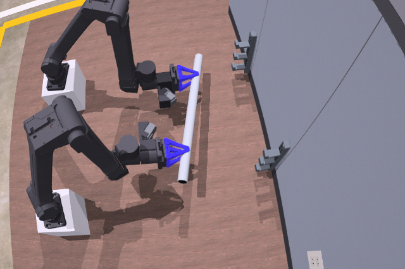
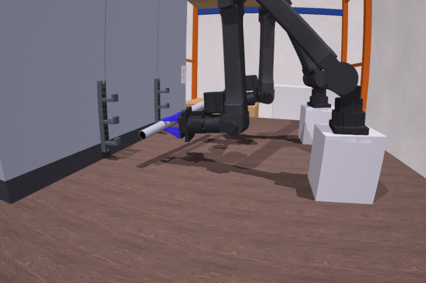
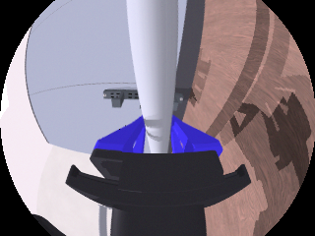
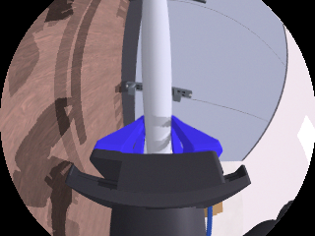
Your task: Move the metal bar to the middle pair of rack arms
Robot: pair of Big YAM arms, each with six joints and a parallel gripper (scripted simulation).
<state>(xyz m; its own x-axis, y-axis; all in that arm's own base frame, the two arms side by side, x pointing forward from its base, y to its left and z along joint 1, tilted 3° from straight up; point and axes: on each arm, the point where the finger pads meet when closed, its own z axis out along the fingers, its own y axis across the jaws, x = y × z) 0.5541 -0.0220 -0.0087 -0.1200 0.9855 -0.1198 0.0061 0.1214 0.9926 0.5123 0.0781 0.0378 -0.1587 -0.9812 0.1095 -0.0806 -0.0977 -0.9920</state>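
My right hand is 30 mm short of the metal bar, 140 mm to the right of it and 20 mm above it. From my right hand the other things lie so: grey wall panel 440 mm ahead, 130 mm to the left, 270 mm above.
Right now my left hand is 15 cm to the left of the metal bar, 3 cm past it and 2 cm below it. From my left hand the other things lie so: grey wall panel: 38 cm ahead, 32 cm above, 16 cm to the right.
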